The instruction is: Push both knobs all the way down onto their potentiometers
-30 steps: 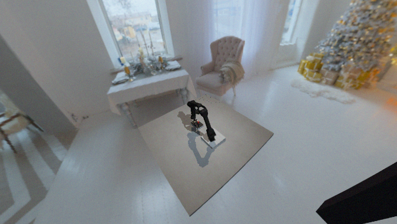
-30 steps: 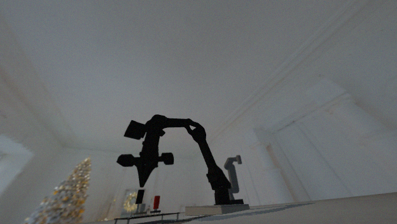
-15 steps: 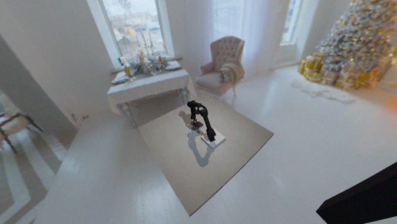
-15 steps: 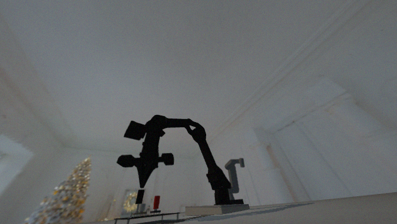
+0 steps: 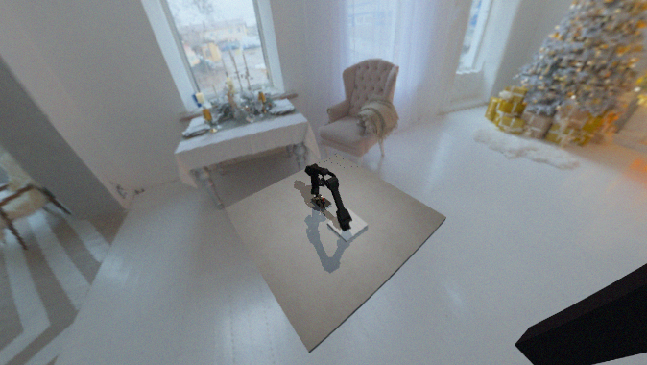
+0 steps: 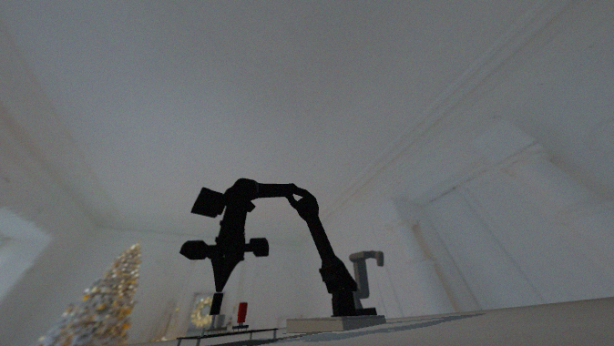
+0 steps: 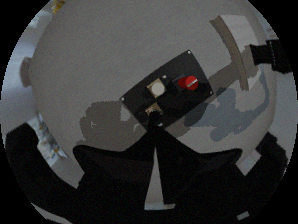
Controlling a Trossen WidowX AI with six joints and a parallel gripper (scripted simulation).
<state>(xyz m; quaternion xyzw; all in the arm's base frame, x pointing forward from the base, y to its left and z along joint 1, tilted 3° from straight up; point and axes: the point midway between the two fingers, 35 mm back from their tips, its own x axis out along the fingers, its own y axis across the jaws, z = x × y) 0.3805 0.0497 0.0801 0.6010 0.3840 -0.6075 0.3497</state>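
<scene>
Now: the black knob 2 cm below my gripper tip. Also, from my gripper tip: red knob (6 cm behind, 3 cm to the right, 3 cm below).
</scene>
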